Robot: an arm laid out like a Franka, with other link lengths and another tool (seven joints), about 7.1 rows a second.
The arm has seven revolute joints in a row. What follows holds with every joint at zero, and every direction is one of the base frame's. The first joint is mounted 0.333 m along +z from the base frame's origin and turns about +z. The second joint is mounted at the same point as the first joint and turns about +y. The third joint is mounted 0.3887 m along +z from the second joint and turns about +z. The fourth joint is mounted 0.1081 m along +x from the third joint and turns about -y. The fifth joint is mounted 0.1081 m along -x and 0.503 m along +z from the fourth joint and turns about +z. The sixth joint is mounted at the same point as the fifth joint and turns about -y. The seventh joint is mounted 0.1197 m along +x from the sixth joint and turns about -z. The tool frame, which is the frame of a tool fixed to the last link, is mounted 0.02 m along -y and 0.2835 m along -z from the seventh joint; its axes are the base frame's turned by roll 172.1, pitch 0 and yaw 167.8 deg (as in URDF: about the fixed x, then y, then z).
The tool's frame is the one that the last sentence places.
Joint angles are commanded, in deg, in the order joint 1, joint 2, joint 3, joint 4, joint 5, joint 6, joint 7. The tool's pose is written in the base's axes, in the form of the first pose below.
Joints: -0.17 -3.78 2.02 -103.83 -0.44 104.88 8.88
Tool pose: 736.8 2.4 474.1 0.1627 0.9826 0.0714 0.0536
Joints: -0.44 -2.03 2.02 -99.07 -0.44 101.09 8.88
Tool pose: 743.4 -1.0 496.5 0.1658 0.9825 0.0705 0.0470
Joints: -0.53 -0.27 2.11 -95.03 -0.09 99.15 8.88
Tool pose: 754.7 0.7 514.5 0.1661 0.9820 0.0745 0.0493
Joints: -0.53 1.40 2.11 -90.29 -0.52 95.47 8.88
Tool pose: 758.9 -1.5 537.1 0.1663 0.9825 0.0703 0.0447
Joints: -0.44 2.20 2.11 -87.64 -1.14 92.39 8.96
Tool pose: 755.1 -3.6 549.2 0.1670 0.9833 0.0632 0.0352
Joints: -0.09 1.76 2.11 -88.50 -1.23 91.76 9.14
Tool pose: 747.8 0.4 544.1 0.1662 0.9839 0.0606 0.0264
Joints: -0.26 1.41 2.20 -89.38 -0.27 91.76 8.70
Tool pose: 743.8 3.9 538.7 0.1637 0.9840 0.0678 0.0200
